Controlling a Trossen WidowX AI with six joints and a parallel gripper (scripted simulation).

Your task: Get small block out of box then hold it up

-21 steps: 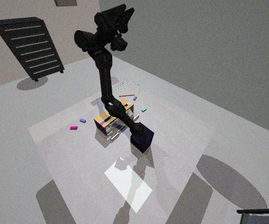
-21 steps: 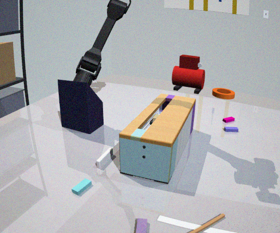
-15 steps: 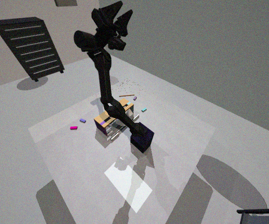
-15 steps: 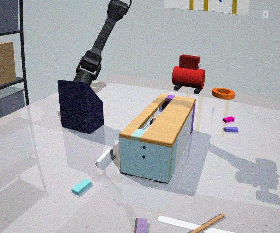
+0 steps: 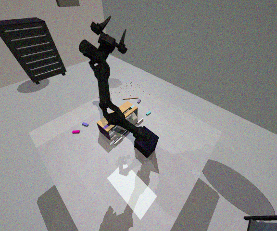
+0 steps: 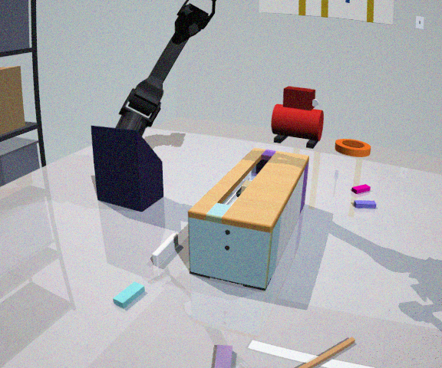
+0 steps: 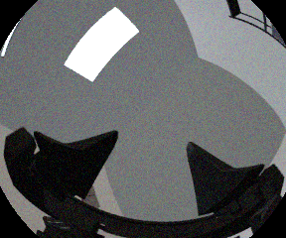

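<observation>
Now: gripper tip 720 mm above the tan block, 50 mm to the right of it and 30 mm short of it. The rest, counted from my gripper tip: purple brick (800 mm below, 290 mm ahead, 270 mm to the left); then box (740 mm below, 30 mm to the left, 20 mm ahead); then cyan block (800 mm below, 280 mm to the right, 70 mm behind).
</observation>
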